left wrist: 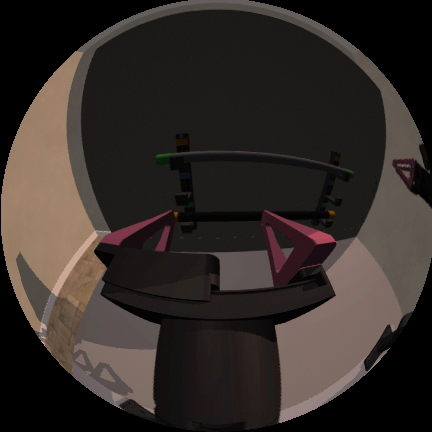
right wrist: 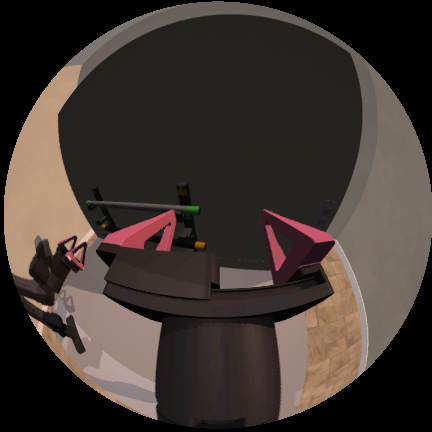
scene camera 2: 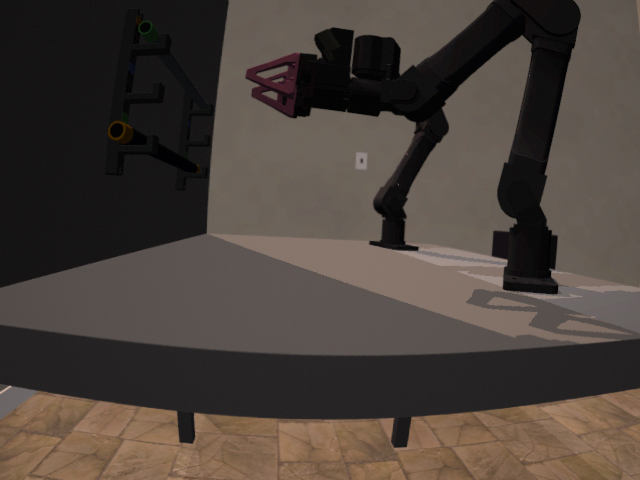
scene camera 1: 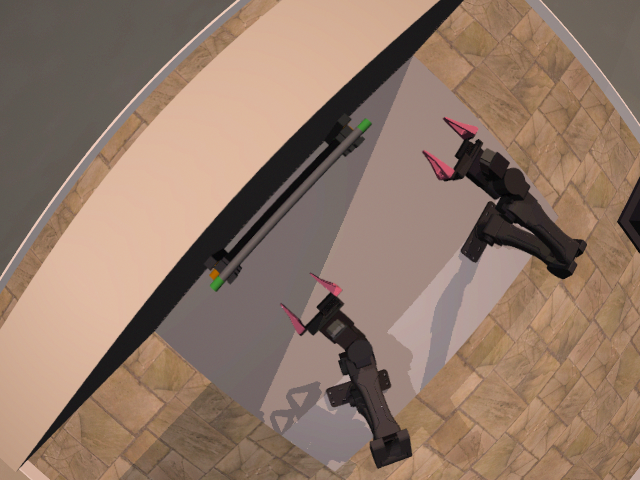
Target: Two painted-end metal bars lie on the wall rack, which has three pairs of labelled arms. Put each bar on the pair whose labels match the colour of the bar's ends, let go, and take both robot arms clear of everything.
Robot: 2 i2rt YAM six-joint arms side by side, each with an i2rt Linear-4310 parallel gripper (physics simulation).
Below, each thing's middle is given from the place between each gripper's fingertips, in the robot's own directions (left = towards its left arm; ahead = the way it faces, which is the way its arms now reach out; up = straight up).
Now: left hand 14 cm to the left of the green-ended grey bar point(scene camera 1: 365, 124), 13 cm short of it and 5 cm below it. Also, from my left hand: orange-ended black bar point(scene camera 1: 305, 174) (15 cm ahead, 14 cm to the right, 10 cm below); then rail point(left wrist: 325, 196) (34 cm to the right, 13 cm ahead, 3 cm below).
Right now the rail is 160 mm below my right hand, 140 mm ahead of it and 100 mm to the left of it. The rest, counted from my right hand: orange-ended black bar 310 mm to the left, 230 mm below, 150 mm ahead; then green-ended grey bar 310 mm to the left, 140 mm ahead, 80 mm below.
